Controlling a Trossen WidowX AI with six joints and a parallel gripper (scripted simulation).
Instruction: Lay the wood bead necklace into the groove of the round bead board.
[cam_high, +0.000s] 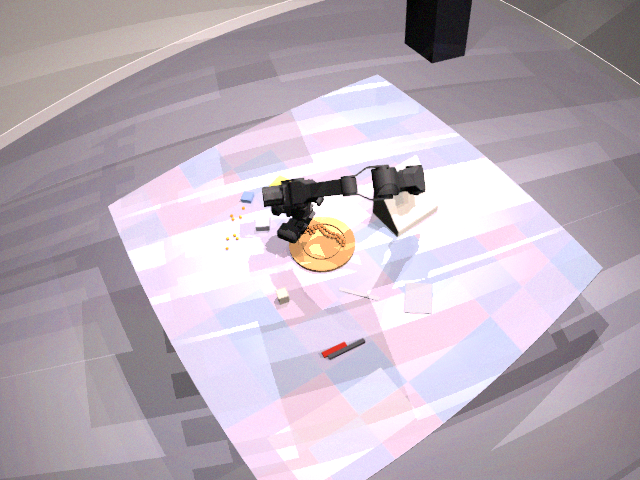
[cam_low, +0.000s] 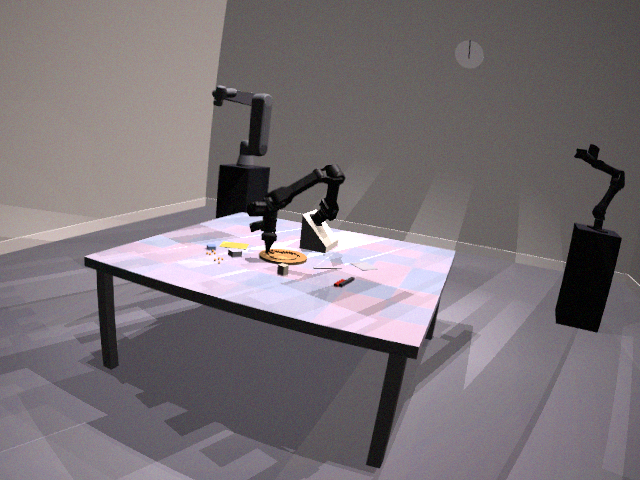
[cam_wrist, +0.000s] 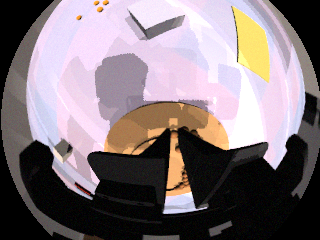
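The round bead board lies 6 cm to the left of my gripper tip, 4 cm behind it and 1 cm below it. Round my gripper tip: cream cube 17 cm to the left, 15 cm ahead; white block 10 cm to the right, 9 cm ahead, 1 cm below; yellow sheet 20 cm to the right, 3 cm behind, 2 cm below.
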